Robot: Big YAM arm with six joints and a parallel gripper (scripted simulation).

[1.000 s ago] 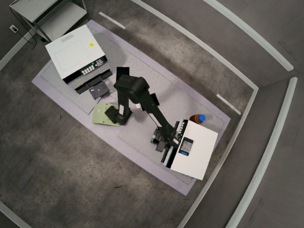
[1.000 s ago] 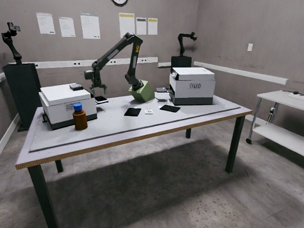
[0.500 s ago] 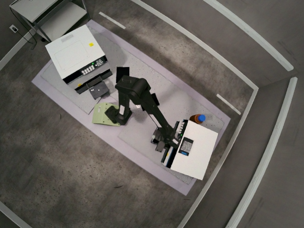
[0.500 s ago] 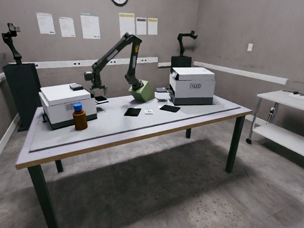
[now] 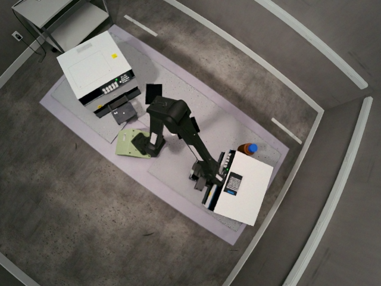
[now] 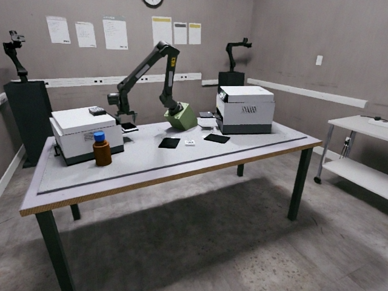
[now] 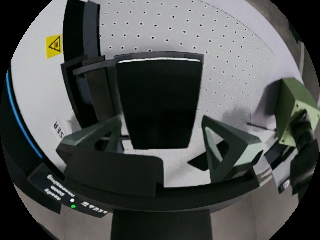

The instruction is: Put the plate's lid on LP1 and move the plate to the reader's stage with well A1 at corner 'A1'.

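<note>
My gripper is now 30 mm above the white well plate. The rest, counted from my hand: black pad 200 mm ahead, 250 mm to the left, 110 mm below; then white label 170 mm ahead, 530 mm to the left, 120 mm below; then brown capped bottle 330 mm ahead, 190 mm to the right.
</note>
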